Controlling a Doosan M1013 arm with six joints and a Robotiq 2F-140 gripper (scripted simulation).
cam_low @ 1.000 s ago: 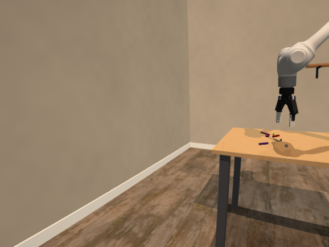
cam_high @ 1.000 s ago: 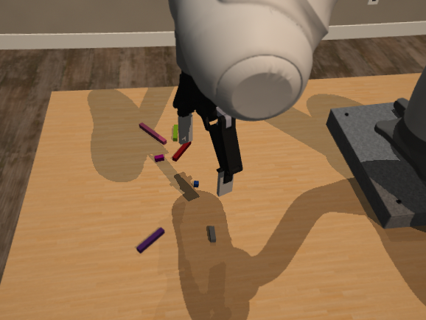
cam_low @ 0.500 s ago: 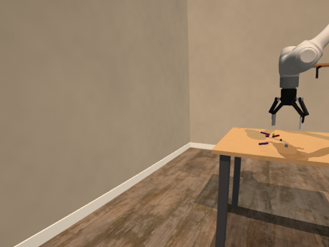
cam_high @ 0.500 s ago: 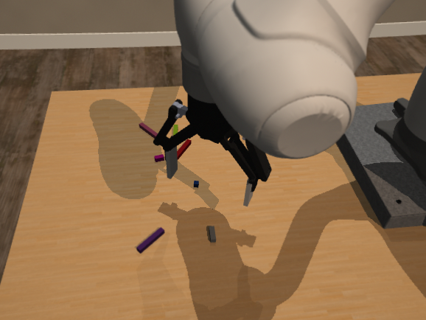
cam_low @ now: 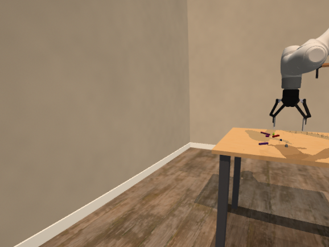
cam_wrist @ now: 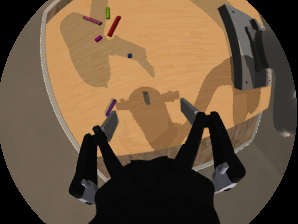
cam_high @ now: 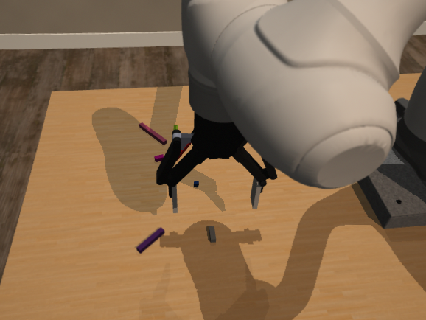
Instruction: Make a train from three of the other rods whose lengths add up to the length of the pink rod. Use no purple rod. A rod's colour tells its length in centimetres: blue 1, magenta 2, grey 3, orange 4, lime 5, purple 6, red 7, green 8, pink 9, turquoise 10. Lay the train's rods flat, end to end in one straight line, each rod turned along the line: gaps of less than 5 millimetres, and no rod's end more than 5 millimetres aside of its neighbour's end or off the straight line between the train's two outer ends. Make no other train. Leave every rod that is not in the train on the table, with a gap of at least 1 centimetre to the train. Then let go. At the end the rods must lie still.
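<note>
My gripper is now 100 mm above the grey rod. From my hand the other things lie so: magenta rod: 50 mm ahead, 230 mm to the right, 100 mm below; purple rod: 120 mm ahead, 20 mm to the right, 100 mm below; blue rod: 130 mm to the right, 100 mm below.
</note>
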